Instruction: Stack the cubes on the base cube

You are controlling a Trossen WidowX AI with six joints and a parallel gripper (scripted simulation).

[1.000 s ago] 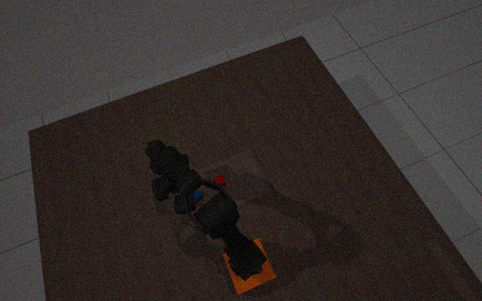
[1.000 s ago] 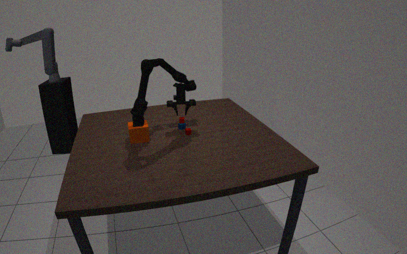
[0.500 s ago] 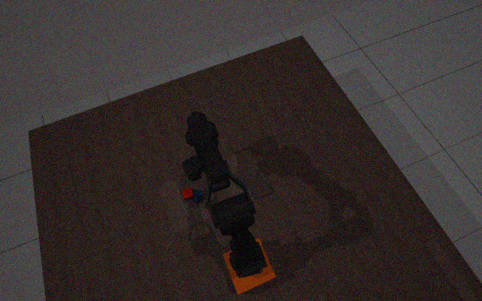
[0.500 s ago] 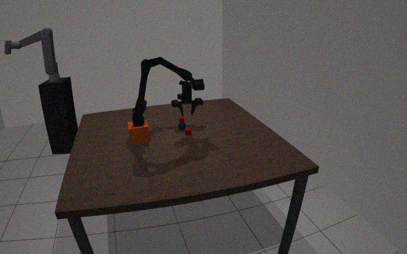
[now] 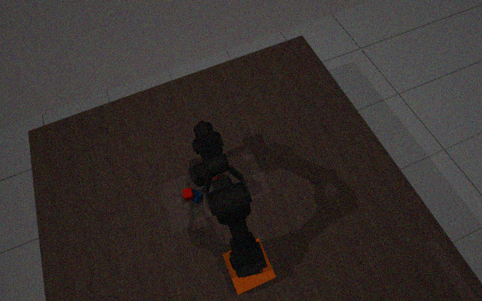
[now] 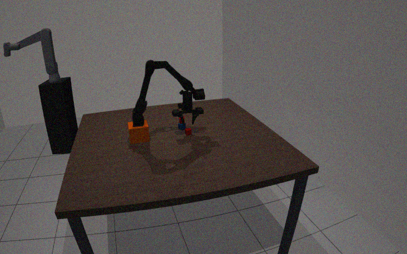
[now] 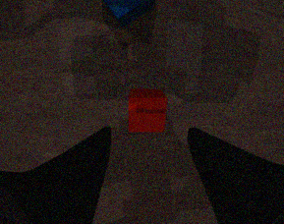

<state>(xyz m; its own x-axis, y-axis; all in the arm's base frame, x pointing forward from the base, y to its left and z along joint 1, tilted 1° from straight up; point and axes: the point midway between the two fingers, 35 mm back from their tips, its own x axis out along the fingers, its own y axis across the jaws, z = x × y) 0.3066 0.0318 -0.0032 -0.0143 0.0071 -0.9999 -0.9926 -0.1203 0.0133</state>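
The blue base cube is 30 mm behind my gripper tip, 100 mm to the left of it and 40 mm below it.
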